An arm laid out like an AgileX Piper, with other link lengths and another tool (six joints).
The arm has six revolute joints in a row. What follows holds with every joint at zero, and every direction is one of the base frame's.
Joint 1 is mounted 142.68 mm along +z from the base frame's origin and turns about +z.
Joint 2 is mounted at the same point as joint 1 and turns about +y.
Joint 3 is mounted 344.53 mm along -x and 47.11 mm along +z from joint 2 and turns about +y.
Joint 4 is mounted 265.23 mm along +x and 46.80 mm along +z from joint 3 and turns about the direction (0.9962, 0, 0.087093).
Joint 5 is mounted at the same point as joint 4 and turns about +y.
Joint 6 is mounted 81.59 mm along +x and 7.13 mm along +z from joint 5 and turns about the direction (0.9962, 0, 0.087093).
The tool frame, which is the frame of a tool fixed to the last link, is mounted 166.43 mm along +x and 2.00 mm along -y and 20.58 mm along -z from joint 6; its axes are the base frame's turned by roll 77.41, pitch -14.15 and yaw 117.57 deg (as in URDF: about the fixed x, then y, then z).
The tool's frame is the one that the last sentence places.
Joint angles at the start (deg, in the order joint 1, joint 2, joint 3, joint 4, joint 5, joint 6):
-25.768 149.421 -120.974 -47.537 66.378 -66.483
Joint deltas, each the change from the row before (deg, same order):
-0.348 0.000 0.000 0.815 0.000 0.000
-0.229 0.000 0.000 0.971 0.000 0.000
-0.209 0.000 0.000 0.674 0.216 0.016
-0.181 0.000 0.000 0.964 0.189 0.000
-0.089 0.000 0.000 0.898 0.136 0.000
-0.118 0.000 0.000 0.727 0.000 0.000
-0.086 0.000 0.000 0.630 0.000 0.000
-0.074 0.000 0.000 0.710 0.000 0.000
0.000 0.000 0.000 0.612 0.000 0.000
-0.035 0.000 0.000 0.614 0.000 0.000
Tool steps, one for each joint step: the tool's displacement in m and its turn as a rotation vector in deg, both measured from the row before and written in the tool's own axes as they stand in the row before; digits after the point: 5 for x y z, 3 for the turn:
0.00112 -0.00072 0.00356 -0.638 0.698 0.342
0.00174 0.00076 0.00302 -0.764 0.722 0.258
0.00173 -0.00054 0.00264 -0.408 0.689 0.296
0.00238 0.00063 0.00289 -0.648 0.830 0.268
0.00229 0.00140 0.00216 -0.627 0.699 0.170
0.00139 0.00104 0.00187 -0.576 0.508 0.145
0.00124 0.00104 0.00152 -0.499 0.431 0.112
0.00146 0.00138 0.00158 -0.562 0.473 0.108
0.00144 0.00175 0.00102 -0.482 0.375 0.038
0.00134 0.00145 0.00121 -0.485 0.394 0.069

